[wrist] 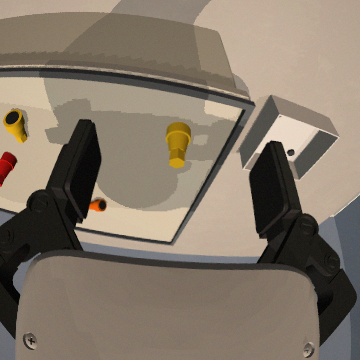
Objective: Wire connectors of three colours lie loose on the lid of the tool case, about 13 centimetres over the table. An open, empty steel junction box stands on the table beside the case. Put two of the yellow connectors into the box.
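Observation:
A yellow connector (178, 142) lies on the right part of the case lid (145, 227), seen between and beyond my fingers. A second yellow connector (16, 124) lies at the left edge of the view. A red connector (6, 167) lies below it, partly cut off by the frame. An orange connector (99, 205) lies near the lid's front edge, partly behind my left finger. My gripper (179, 146) is open and empty, above the lid. The steel junction box (312, 125) stands to the right of the case; the part of its inside that shows is empty, and my right finger hides its near-left part.
The tool case (125, 42) fills the upper left, its lid edged by a dark rim. The pale table top (295, 50) shows behind and to the right of the case. A narrow gap separates the case's right edge from the box. The gripper's shadow falls across the lid.

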